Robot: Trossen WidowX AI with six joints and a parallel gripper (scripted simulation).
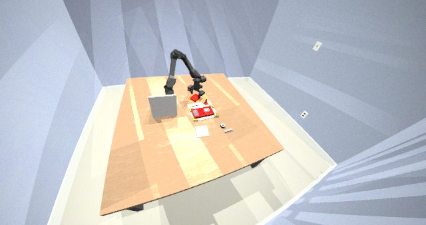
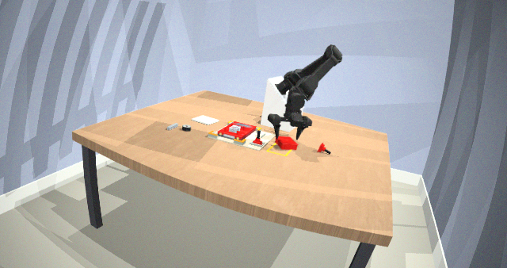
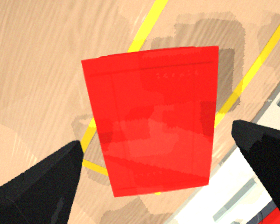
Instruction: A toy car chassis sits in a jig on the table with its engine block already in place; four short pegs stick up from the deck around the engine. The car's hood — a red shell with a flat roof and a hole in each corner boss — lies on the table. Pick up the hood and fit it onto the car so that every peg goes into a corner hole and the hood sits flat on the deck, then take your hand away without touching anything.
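Now: the red hood 1 cm below my gripper tip. Round my gripper tip: engine block: 21 cm to the right, 7 cm ahead.
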